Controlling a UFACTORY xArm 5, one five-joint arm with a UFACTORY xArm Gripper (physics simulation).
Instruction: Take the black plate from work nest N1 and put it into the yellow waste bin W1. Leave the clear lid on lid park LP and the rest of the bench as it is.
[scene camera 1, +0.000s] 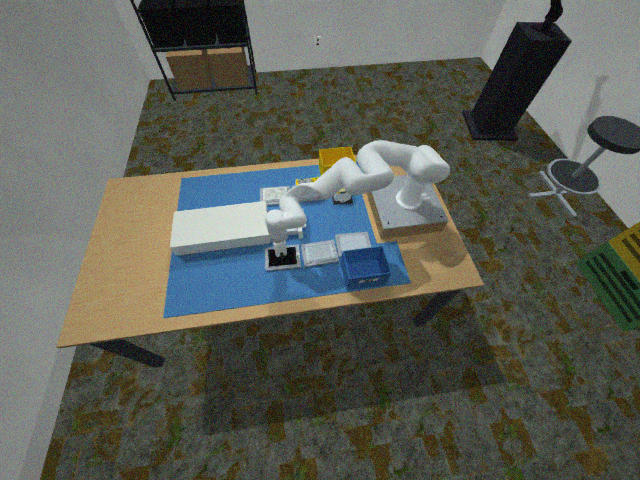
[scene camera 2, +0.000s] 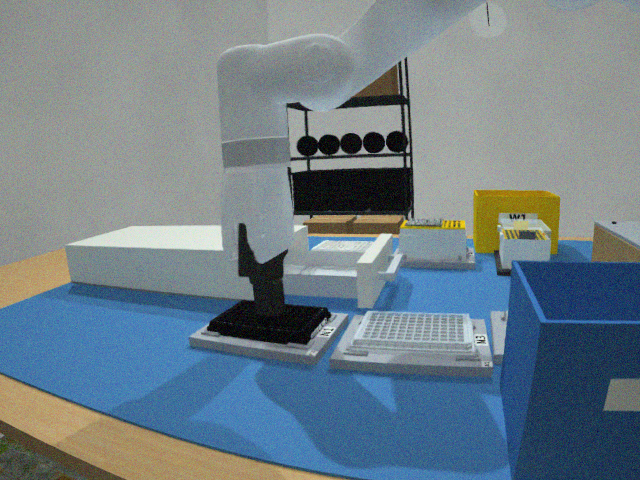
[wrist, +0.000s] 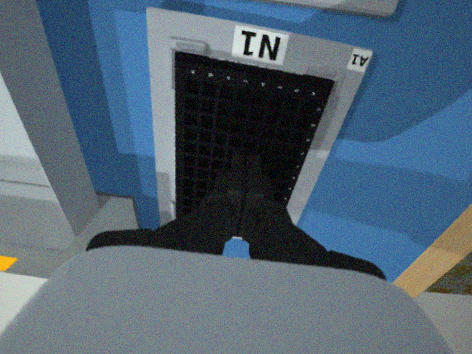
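Seen in the pictures: gripper, fingertip midpoint: (scene camera 1: 283, 255) (scene camera 2: 270, 313) (wrist: 242, 172); arm's base, origin of the base link: (scene camera 1: 408, 200).
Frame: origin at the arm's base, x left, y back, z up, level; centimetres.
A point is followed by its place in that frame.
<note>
The black plate (scene camera 1: 290, 261) @(x 32.6, y -57.1, z -6.0 cm) (scene camera 2: 294, 330) @(x 31.9, y -56.1, z -6.2 cm) (wrist: 225, 110) @(x 27.8, y -57.6, z -7.0 cm) lies level in work nest N1 (scene camera 2: 248, 349) @(x 35.5, y -60.0, z -7.7 cm) (wrist: 161, 100) @(x 23.8, y -58.3, z -7.4 cm), a grey frame with a label. My gripper (scene camera 1: 280, 254) @(x 29.8, y -60.6, z -5.6 cm) (scene camera 2: 269, 312) @(x 29.8, y -60.6, z -5.6 cm) (wrist: 242, 172) @(x 29.8, y -60.6, z -5.6 cm) is shut with nothing between its fingers. The fingertips stand over the middle of the black plate, at or very close to its top; whether they touch is hard to tell. The yellow waste bin W1 (scene camera 1: 336, 155) @(x -33.1, y -35.3, z -1.7 cm) (scene camera 2: 485, 217) @(x -19.1, y -41.0, z -1.1 cm) stands at the back of the bench, partly hidden by the arm in scene camera 1. I cannot read an LP label or make out the clear lid for certain.
A white plate (scene camera 1: 319, 252) @(x 27.3, y -43.9, z -6.5 cm) (scene camera 2: 413, 328) @(x 27.0, y -44.0, z -6.2 cm) sits in nest N3 beside N1. A blue bin (scene camera 1: 366, 266) @(x 33.3, y -22.1, z -8.2 cm) (scene camera 2: 524, 341) @(x 41.1, y -32.3, z 0.3 cm) stands farther right. A long white device (scene camera 1: 222, 227) @(x 18.5, y -89.2, z -0.2 cm) (scene camera 2: 155, 266) @(x 25.5, y -86.8, z -3.4 cm) lies behind N1. A white box with a yellow top (scene camera 2: 431, 245) @(x -6.6, y -49.9, z -4.7 cm) stands near W1.
</note>
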